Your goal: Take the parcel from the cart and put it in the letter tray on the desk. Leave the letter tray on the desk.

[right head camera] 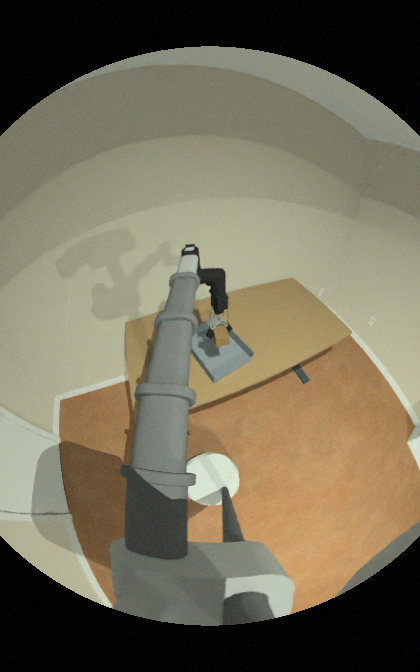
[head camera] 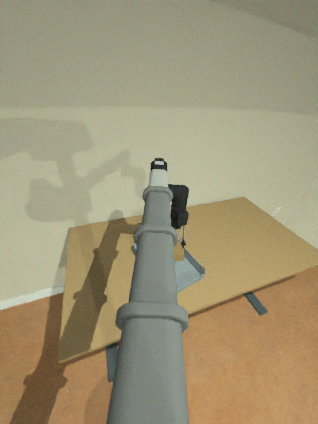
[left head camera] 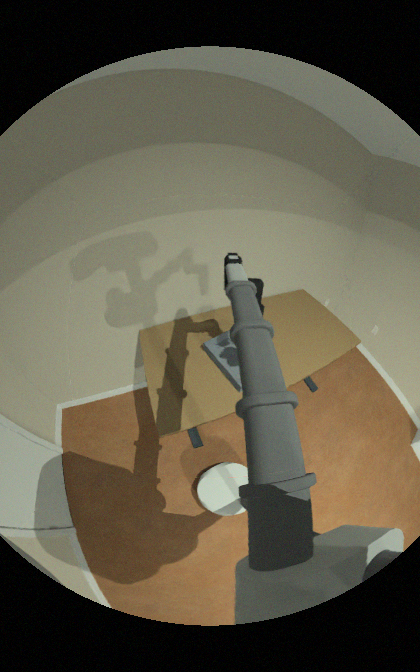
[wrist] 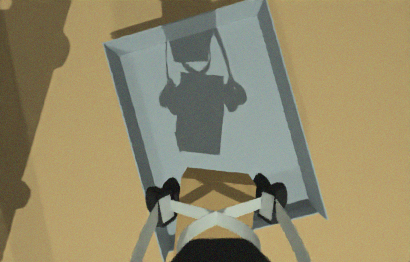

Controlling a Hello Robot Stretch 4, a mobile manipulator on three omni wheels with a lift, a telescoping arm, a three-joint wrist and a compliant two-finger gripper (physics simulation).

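The parcel, a tan box, is held between the fingertips of my gripper, which is shut on it. The letter tray is blue-grey with raised walls and lies on the desk. The parcel hangs above the tray; in the wrist view it overlaps the near part of the tray, and its shadow falls on the tray's floor. The exact height is hard to tell. My arm hides part of the tray in the head and left head views. The cart does not show.
A round white object is on the floor in front of the desk. A wall stands behind the desk. My long grey arm reaches over the desk.
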